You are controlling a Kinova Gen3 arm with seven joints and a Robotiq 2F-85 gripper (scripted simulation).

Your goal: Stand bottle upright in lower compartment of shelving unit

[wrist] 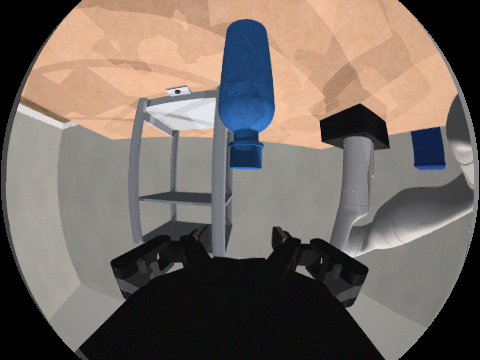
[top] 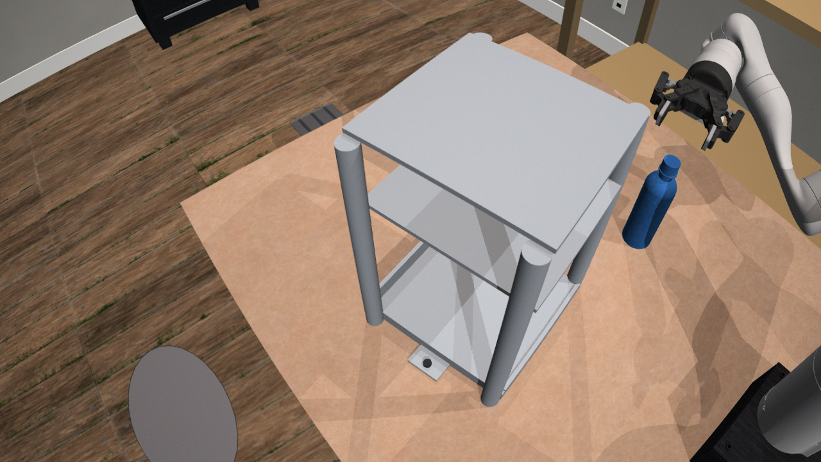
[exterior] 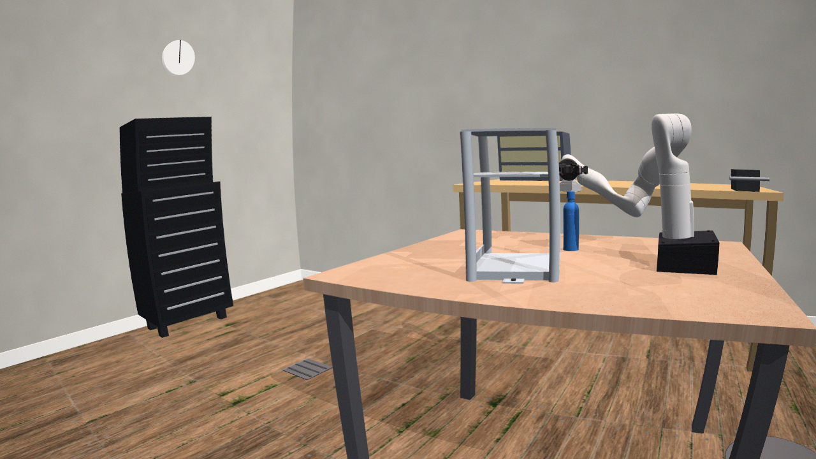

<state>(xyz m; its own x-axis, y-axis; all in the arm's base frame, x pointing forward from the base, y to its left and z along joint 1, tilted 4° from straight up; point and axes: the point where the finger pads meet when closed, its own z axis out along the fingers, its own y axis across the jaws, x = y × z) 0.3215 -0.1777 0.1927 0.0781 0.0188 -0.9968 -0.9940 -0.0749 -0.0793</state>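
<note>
My hand is 13 cm above the blue bottle and 1 cm to the left of it. From my hand the other things lie so: grey shelving unit (27 cm to the left, 12 cm ahead, 7 cm below).
</note>
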